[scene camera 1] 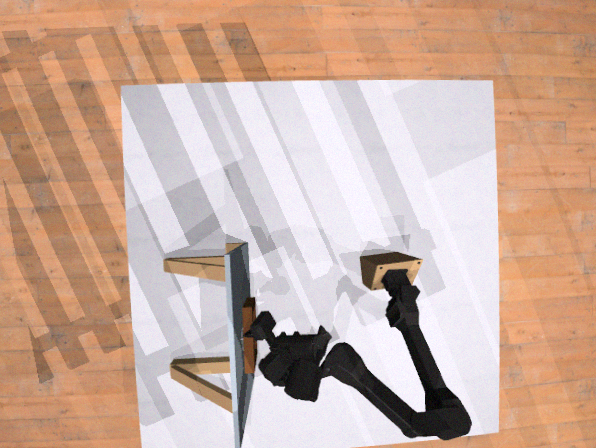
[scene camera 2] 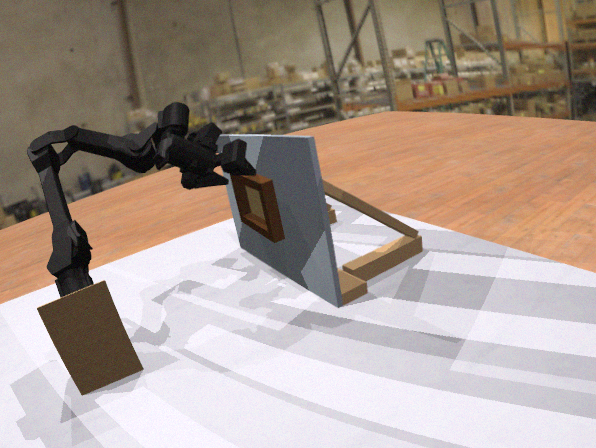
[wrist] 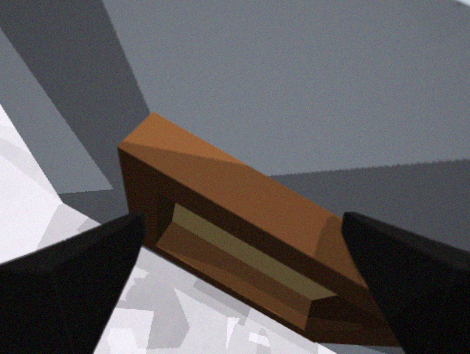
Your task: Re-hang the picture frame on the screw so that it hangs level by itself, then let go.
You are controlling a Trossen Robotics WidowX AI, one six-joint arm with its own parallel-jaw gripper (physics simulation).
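Where they show: gripper, fingertip midpoint: [scene camera 1: 252, 347] [scene camera 2: 241, 177] [wrist: 244, 221]; arm's base at its link origin: [scene camera 1: 393, 275] [scene camera 2: 81, 305].
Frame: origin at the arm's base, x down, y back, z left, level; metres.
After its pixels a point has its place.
The brown picture frame [scene camera 1: 249, 352] @(x -0.096, y -0.413, z 0.179 m) [scene camera 2: 275, 220] @(x -0.005, y -0.424, z 0.070 m) [wrist: 240, 187] @(x -0.096, y -0.414, z 0.180 m) is upright against the blue-grey board [scene camera 1: 240, 277] @(x -0.044, y -0.445, z -0.004 m) [scene camera 2: 300, 200] @(x -0.056, y -0.445, z -0.017 m) [wrist: 300, 75] @(x -0.141, y -0.435, z 0.180 m). In the wrist view its top edge runs roughly parallel to the short visible stretch of the board's lower edge; I cannot tell if it is exactly level. The screw and the frame's back are hidden, so I cannot see how it hangs. My gripper [scene camera 1: 255, 351] @(x -0.087, y -0.406, z 0.171 m) [scene camera 2: 239, 176] @(x -0.087, y -0.406, z 0.171 m) [wrist: 244, 221] @(x -0.087, y -0.406, z 0.171 m) is open with nothing held. Its fingertips are spread close to the frame's top edge, and one overlaps the frame's right part in the wrist view; contact cannot be told.
Wooden struts [scene camera 1: 197, 267] @(x -0.021, y -0.568, z -0.027 m) [scene camera 2: 382, 260] @(x 0.116, y -0.595, z -0.036 m) prop the board from behind. My arm's base stands on a wooden block [scene camera 1: 372, 272] @(x 0.010, y -0.062, z -0.008 m) [scene camera 2: 92, 340] @(x 0.050, y 0.000, z -0.046 m), and the arm [scene camera 1: 385, 395] @(x -0.263, y -0.118, z 0.192 m) [scene camera 2: 105, 142] @(x -0.249, y -0.133, z 0.175 m) arches over to the board. A white sheet [scene camera 1: 425, 125] [scene camera 2: 275, 370] lies under everything on the plank surface.
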